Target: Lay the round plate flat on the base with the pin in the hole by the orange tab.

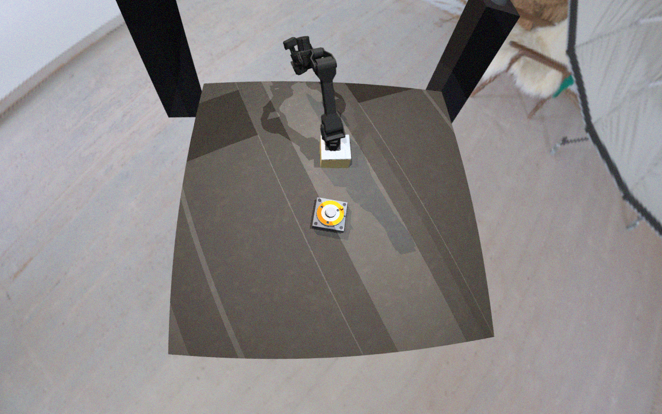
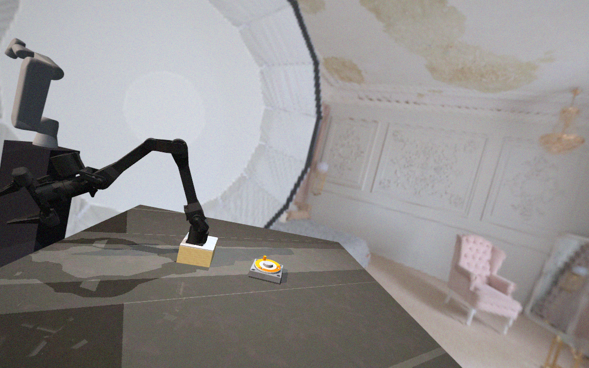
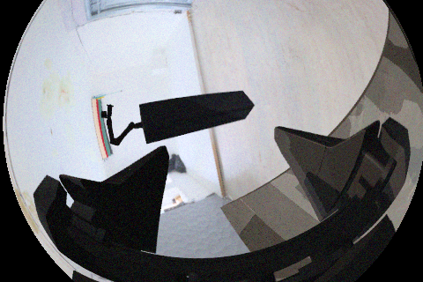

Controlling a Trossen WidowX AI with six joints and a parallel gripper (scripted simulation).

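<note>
My gripper tip is 79 cm short of the square grey base, 22 cm to the right of it and 11 cm above it.
</note>
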